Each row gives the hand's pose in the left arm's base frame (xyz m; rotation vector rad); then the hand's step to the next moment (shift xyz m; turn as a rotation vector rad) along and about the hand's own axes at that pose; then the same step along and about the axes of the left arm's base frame.
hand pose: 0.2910 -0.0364 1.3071 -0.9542 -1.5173 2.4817
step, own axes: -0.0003 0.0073 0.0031 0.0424 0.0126 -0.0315
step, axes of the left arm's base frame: 0.0003 -0.0062 -0.0049 -0.0138 0.0339 -0.0401
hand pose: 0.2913 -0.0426 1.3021 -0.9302 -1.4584 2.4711
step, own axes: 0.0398 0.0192 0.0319 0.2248 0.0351 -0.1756
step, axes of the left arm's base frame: -0.0462 -0.0182 -0.0225 -0.0746 0.2031 -0.1892
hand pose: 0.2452 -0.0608 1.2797 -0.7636 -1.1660 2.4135
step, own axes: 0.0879 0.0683 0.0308 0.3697 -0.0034 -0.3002
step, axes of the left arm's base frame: -0.0936 -0.0136 -0.0662 -0.1110 0.3775 -0.2683
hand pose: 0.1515 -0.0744 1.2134 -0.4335 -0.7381 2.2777
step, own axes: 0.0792 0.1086 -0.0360 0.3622 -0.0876 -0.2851
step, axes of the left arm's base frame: -0.0939 0.0047 -0.1026 -0.0699 0.4168 -0.2039
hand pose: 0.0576 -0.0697 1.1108 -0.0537 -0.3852 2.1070
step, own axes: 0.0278 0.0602 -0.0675 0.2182 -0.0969 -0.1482
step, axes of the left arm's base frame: -0.0516 0.0106 -0.0786 -0.0104 0.2668 -0.0875
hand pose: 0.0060 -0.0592 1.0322 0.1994 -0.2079 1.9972
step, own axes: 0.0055 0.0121 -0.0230 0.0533 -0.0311 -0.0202
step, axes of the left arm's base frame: -0.0144 0.0052 -0.0217 0.0050 0.0645 -0.0054
